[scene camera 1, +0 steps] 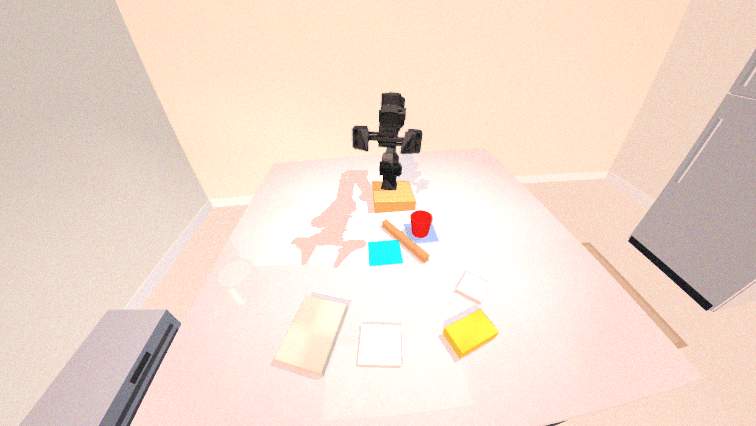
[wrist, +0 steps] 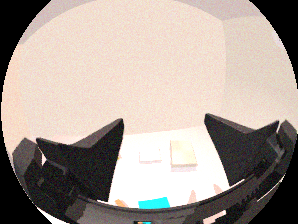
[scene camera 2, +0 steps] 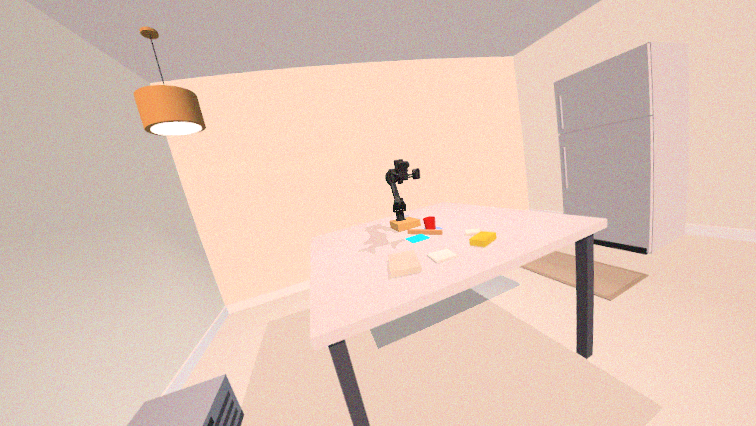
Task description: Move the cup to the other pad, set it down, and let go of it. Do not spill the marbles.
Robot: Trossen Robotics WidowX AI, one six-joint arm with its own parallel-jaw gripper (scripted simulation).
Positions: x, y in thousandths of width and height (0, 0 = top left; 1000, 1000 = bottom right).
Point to a beige slab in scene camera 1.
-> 408, 811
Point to a cyan pad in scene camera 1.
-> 505, 595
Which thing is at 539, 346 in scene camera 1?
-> My gripper.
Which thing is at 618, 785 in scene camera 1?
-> A yellow block.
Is my gripper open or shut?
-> Open.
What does my gripper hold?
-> Nothing.
